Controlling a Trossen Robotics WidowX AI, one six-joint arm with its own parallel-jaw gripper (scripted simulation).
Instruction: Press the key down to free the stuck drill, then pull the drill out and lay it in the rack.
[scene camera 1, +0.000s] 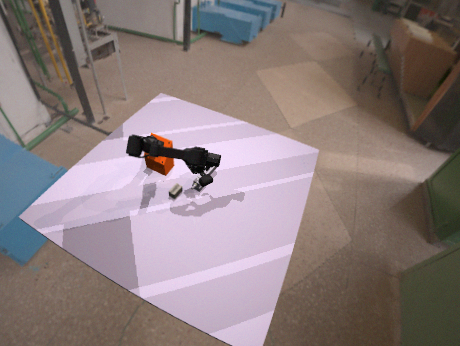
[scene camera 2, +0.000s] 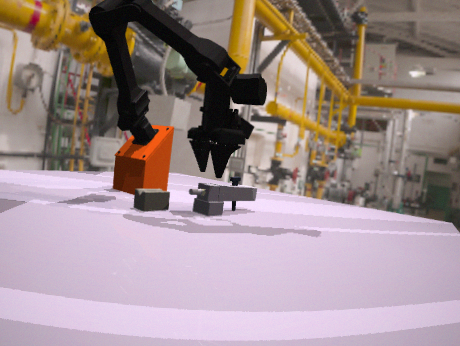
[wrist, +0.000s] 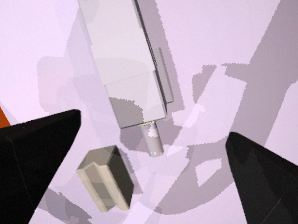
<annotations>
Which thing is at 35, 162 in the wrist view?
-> The gripper.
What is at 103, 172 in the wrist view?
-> A rack.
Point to a rack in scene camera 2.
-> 144, 199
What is the gripper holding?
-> Nothing.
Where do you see the gripper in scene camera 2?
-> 210, 174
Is the gripper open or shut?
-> Open.
</annotations>
